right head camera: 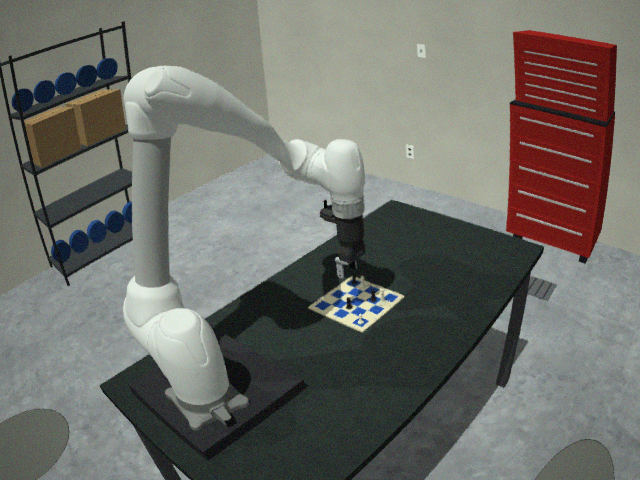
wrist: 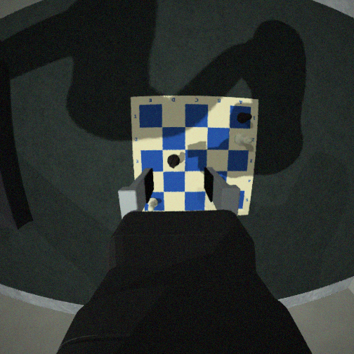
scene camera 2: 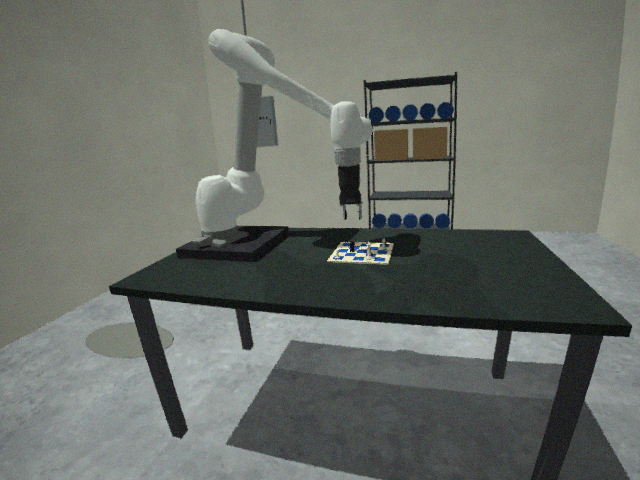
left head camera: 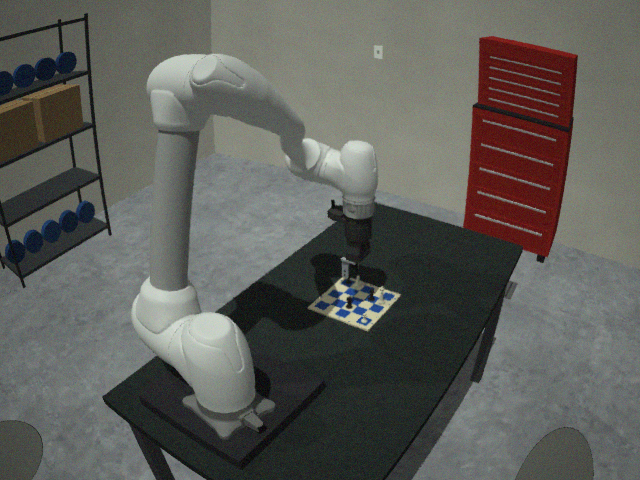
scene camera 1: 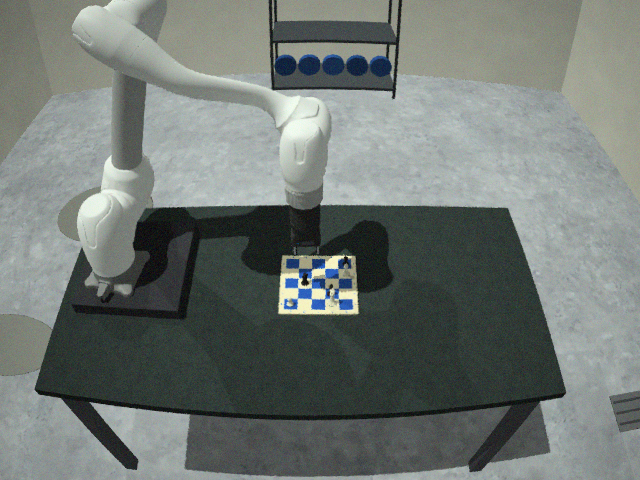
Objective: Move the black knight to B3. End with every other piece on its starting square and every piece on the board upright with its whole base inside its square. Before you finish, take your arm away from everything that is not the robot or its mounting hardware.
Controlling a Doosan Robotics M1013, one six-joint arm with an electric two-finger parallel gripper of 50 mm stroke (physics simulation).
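Pixels of known places: gripper, fingertip midpoint: (right head camera: 347, 272) (scene camera 2: 352, 219) (left head camera: 350, 272) (scene camera 1: 306, 251); arm's base, origin of the base link: (right head camera: 206, 399) (scene camera 2: 221, 239) (left head camera: 228, 406) (scene camera 1: 117, 271).
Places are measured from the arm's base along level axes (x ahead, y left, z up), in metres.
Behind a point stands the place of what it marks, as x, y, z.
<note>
The blue-and-cream board (left head camera: 316, 307) {0.508, 0.172, -0.034} (scene camera 1: 310, 311) {0.611, 0.000, -0.035} (wrist: 135, 122) lies on the table. Small dark pieces stand upright: one (left head camera: 349, 302) {0.574, 0.094, -0.012} (right head camera: 348, 303) {0.573, 0.094, -0.014} (scene camera 1: 305, 279) {0.580, 0.094, -0.013} (wrist: 173, 160) on D3, one (left head camera: 371, 294) {0.654, 0.070, -0.013} (right head camera: 373, 296) {0.655, 0.068, -0.017} (scene camera 1: 330, 288) {0.656, 0.066, -0.004} on B4, one (scene camera 1: 345, 259) {0.681, 0.186, -0.009} (wrist: 243, 117) on A1. They are too small to tell which is the black knight. B3 shows no piece. B4 is mostly hidden in the wrist view. My gripper (left head camera: 351, 272) {0.583, 0.103, 0.092} (right head camera: 347, 272) {0.583, 0.103, 0.092} (scene camera 1: 306, 251) {0.583, 0.103, 0.092} (scene camera 2: 352, 213) {0.583, 0.103, 0.092} (wrist: 178, 177) is open and empty, high above the board, touching no piece.
Pale pieces stand on A2 (scene camera 1: 346, 269) {0.689, 0.152, -0.014} (wrist: 243, 140), B5 (scene camera 1: 332, 298) {0.666, 0.033, -0.007} and E5 (scene camera 1: 290, 302) {0.553, 0.012, -0.023} (wrist: 153, 202). The arm's mounting plate (scene camera 1: 187, 289) {0.236, 0.005, -0.033} is at the left of the dark table (scene camera 1: 413, 361) {0.908, -0.123, -0.040}. A red cabinet (left head camera: 516, 170) stands behind, off the table.
</note>
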